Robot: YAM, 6 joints.
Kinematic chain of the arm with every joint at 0, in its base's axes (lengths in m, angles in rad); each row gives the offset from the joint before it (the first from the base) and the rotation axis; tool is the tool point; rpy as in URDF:
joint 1: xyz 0 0 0.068 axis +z
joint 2: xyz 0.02 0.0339 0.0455 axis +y
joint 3: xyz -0.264 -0.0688 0 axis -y
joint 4: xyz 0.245 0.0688 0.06 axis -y
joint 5: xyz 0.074 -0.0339 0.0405 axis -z
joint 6: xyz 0.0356 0 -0.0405 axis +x
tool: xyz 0 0 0 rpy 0 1.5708 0
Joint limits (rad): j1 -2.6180..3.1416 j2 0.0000..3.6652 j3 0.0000..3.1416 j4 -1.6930..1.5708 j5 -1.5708..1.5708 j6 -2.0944..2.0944
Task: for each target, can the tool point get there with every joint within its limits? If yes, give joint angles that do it. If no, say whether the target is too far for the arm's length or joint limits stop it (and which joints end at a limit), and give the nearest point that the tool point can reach.
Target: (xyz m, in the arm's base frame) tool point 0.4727 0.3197 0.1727
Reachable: yes | joints 0.5527 2.7030 2.5708 -0.7929 -0.7396 -0.9671
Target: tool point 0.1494 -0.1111 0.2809
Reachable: yes | joints -0.8120 0.8346 0.5132 0.2350 -1.1152 0.9226
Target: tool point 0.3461 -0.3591 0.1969
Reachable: yes | joints -0.8309 2.3082 1.9999 -0.7820 -0.3890 1.6961
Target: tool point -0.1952 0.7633 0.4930
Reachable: no: too far | nearest point -0.1440 0.5629 0.3908 | short by 0.231 m
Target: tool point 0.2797 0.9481 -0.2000
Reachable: no: too far | nearest point 0.1741 0.5903 -0.0792 | short by 0.392 m
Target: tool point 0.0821 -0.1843 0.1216
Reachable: yes | joints -1.3239 1.4151 0.3291 0.2022 -1.3237 0.3653
